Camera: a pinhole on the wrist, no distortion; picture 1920 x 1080 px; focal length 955.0 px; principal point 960.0 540.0 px. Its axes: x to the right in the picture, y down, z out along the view. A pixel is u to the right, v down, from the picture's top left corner.
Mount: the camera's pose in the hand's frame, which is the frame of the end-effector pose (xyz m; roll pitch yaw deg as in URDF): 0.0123 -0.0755 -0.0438 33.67 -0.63 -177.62
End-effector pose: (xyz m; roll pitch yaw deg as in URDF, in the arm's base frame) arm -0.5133 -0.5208 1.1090 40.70 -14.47 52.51
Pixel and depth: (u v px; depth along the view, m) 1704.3 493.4 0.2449
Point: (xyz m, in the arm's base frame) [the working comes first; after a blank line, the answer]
In the camera's frame: 0.1909 -0.0120 0.2449

-0.6018 -0.7252 1.2169
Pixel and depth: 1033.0 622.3 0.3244
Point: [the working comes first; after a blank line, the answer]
In the camera's frame: 0.0248 0.0280 0.3244

-0.4814 -0.6388 1.3332
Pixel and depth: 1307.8 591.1 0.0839
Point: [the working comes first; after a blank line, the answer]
In the camera's frame: 0.0306 0.0045 0.0839

-0.4892 -0.5626 1.1039
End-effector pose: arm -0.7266 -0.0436 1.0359 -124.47 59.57 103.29
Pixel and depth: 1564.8 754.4 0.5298
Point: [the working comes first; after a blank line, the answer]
In the camera's frame: 0.3355 0.1189 0.5298

-0.9356 -0.5733 1.1387
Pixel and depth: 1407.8 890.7 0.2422
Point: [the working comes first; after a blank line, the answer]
In the camera's frame: 0.1136 0.0889 0.2422

-0.8728 -0.2206 1.0715
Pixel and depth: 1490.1 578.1 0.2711
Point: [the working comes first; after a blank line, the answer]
In the camera's frame: 0.1505 0.0108 0.2711

-0.7984 -0.2726 1.0786
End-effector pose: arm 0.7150 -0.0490 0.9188 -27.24 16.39 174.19
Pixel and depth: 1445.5 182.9 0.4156
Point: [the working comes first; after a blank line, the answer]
In the camera's frame: 0.2113 -0.1554 0.4156

0.8623 -0.4104 1.0436
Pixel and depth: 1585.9 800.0 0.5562
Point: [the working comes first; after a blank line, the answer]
In the camera's frame: 0.3645 0.1514 0.5562

0.9058 -0.3837 1.4107
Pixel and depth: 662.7 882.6 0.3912
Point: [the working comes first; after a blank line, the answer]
In the camera's frame: -0.1218 0.1403 0.3912

0.4820 -0.2167 1.1734
